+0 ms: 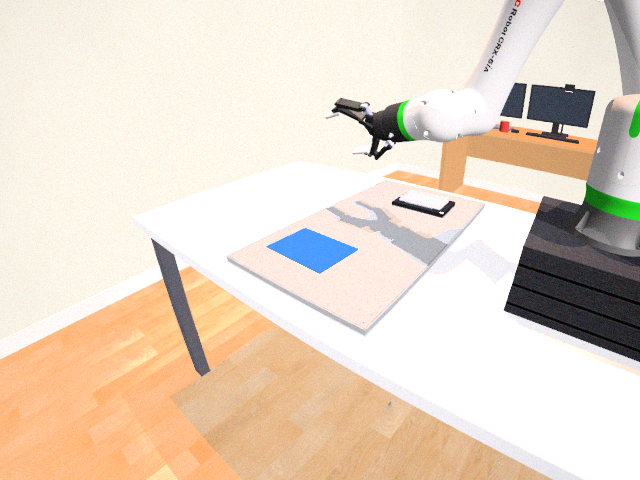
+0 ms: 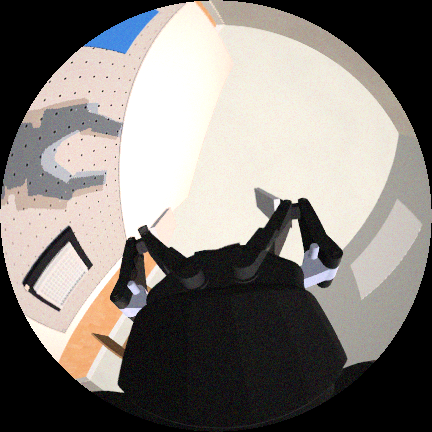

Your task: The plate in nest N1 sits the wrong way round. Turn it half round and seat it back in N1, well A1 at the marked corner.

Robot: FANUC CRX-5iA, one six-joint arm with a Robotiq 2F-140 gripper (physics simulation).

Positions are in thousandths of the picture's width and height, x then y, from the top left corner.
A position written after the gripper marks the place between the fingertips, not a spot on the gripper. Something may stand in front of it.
gripper: image 1 535, 278; image 2 494, 478
